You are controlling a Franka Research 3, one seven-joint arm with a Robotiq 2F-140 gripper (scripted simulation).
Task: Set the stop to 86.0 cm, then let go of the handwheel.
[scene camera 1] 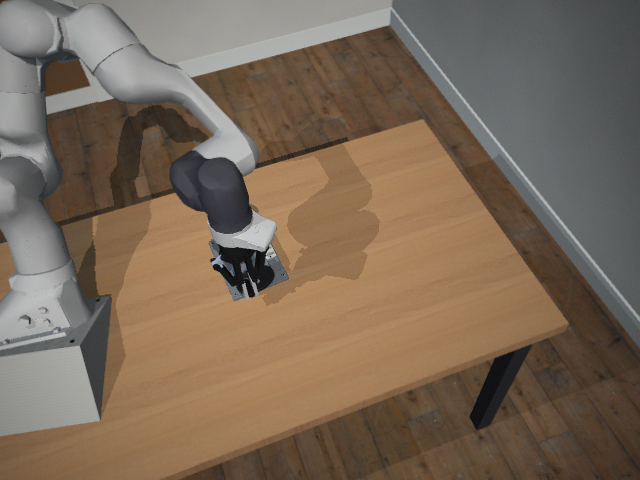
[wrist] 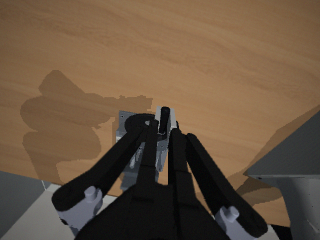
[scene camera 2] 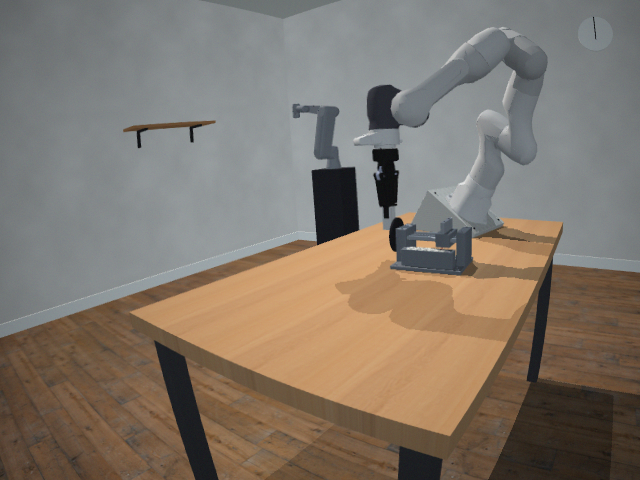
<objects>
gripper: scene camera 1 250, 293; wrist 164, 113; scene camera 2 389, 229
</objects>
